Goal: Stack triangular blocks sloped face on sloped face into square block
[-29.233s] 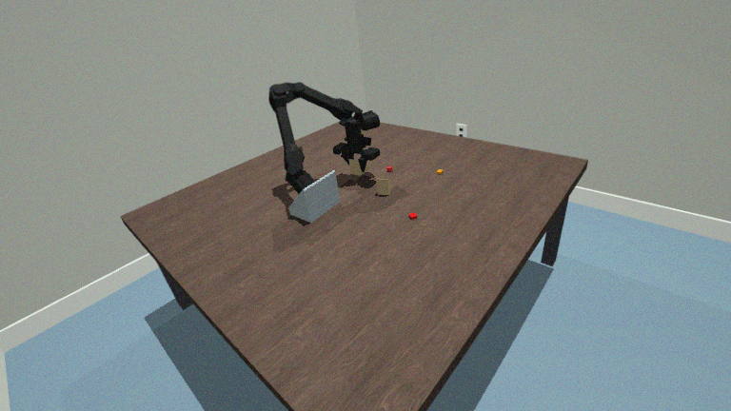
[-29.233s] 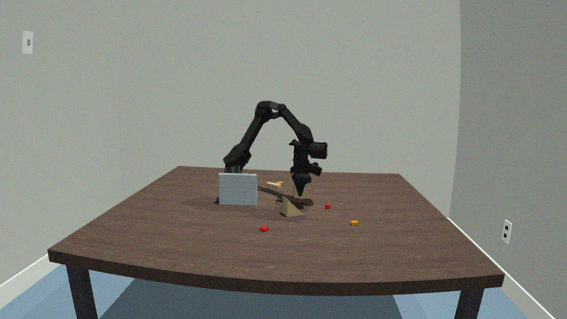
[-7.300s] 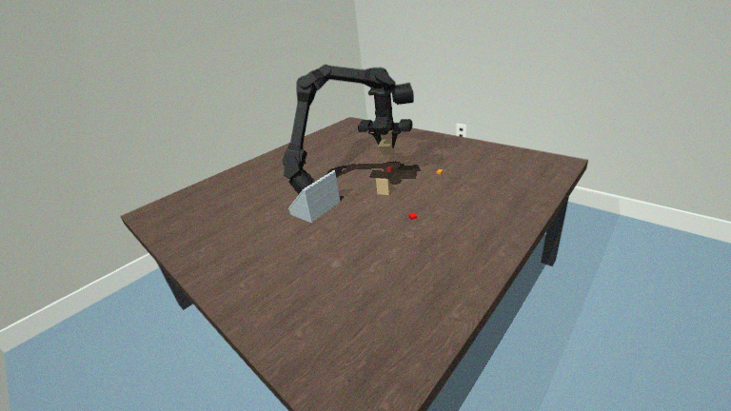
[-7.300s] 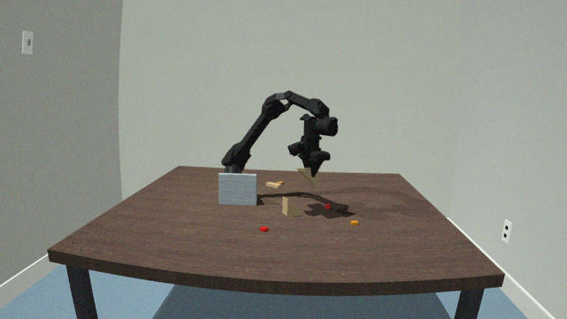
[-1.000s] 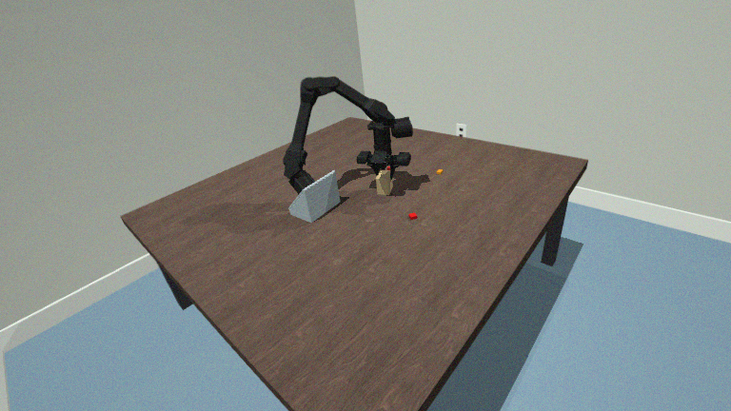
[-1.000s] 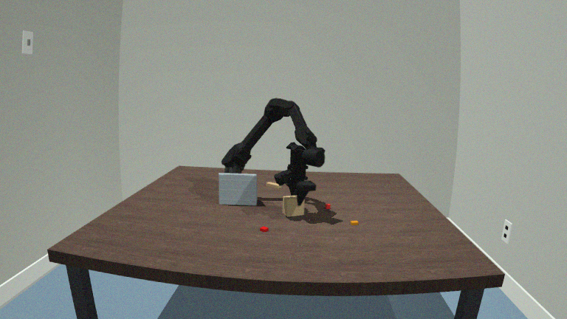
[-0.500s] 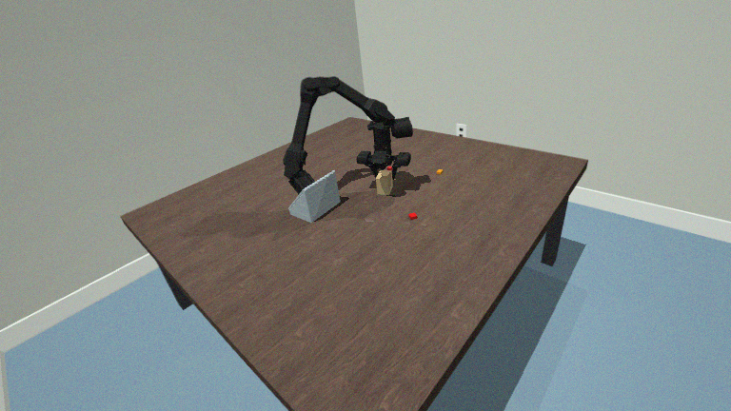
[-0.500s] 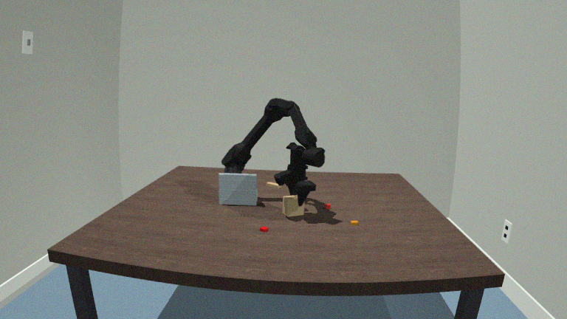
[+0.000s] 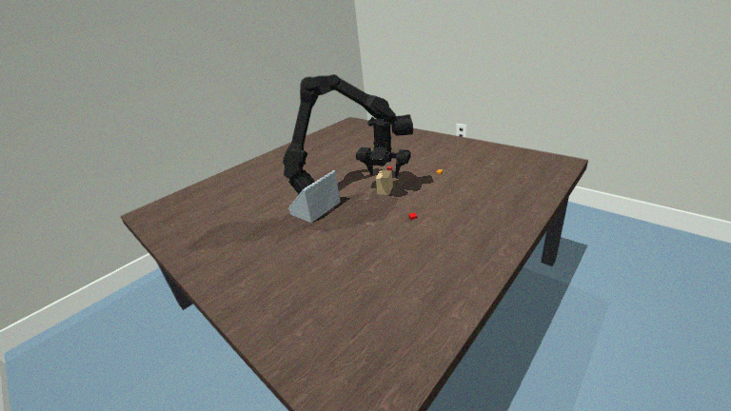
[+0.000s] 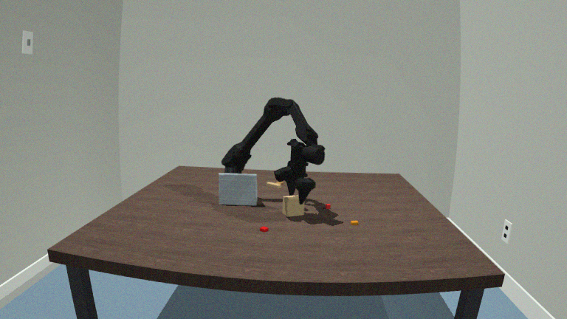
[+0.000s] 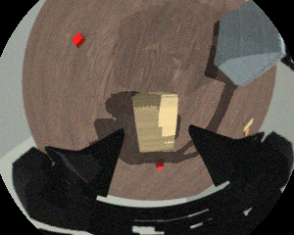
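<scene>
The triangular wooden block is 1 cm ahead of my gripper tip. The rest, counted from my gripper tip: small orange cube: 19 cm ahead, 14 cm to the right, 5 cm below; flat tan piece: 40 cm to the left, 5 cm below, 5 cm behind.
</scene>
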